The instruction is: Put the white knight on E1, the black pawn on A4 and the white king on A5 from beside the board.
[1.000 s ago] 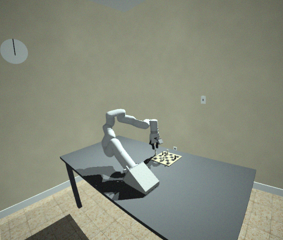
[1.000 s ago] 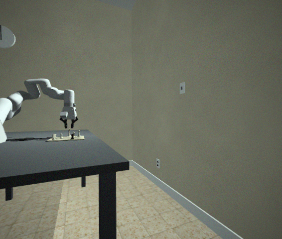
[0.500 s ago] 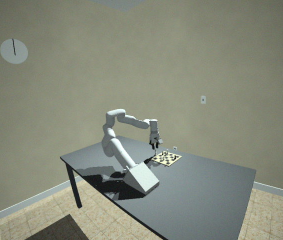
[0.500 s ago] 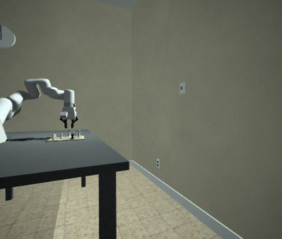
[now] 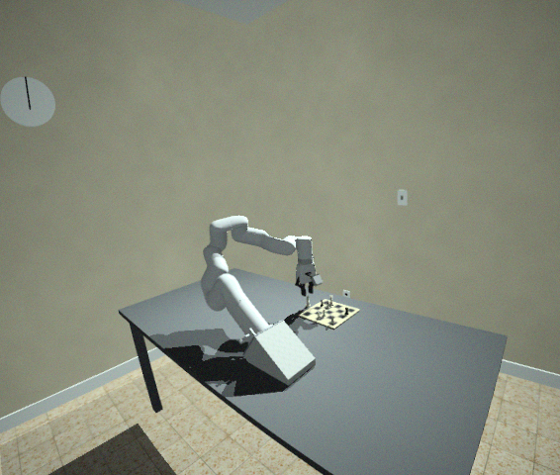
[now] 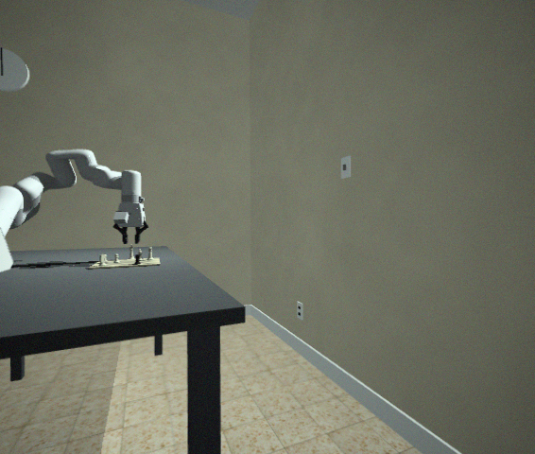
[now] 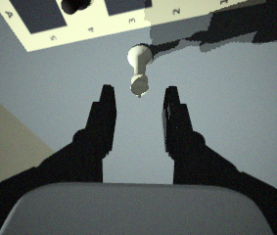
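Right now my hand is 6 cm above the white king. The rest, counted from my hand: black pawn: 3 cm ahead, 7 cm to the right, 7 cm below; white knight: 10 cm behind, 20 cm to the right, 7 cm below; chessboard: 1 cm behind, 14 cm to the right, 8 cm below.
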